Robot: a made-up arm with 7 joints. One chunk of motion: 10 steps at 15 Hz.
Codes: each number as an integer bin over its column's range. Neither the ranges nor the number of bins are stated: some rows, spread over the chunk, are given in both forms.
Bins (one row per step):
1: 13 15 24 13 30 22 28
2: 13 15 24 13 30 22 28
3: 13 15 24 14 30 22 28
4: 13 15 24 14 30 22 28
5: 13 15 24 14 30 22 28
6: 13 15 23 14 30 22 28
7: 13 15 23 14 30 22 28
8: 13 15 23 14 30 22 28
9: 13 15 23 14 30 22 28
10: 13 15 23 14 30 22 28
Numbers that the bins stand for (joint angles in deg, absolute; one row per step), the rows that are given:
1: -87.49 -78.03 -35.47 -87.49 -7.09 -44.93 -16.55
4: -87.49 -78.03 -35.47 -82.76 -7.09 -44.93 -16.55
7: -87.49 -78.03 -40.20 -82.76 -7.09 -44.93 -16.55
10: -87.49 -78.03 -40.20 -82.76 -7.09 -44.93 -16.55
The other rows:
2: -87.49 -78.03 -35.47 -87.49 -7.09 -44.93 -16.55
3: -87.49 -78.03 -35.47 -82.76 -7.09 -44.93 -16.55
5: -87.49 -78.03 -35.47 -82.76 -7.09 -44.93 -16.55
6: -87.49 -78.03 -40.20 -82.76 -7.09 -44.93 -16.55
8: -87.49 -78.03 -40.20 -82.76 -7.09 -44.93 -16.55
9: -87.49 -78.03 -40.20 -82.76 -7.09 -44.93 -16.55

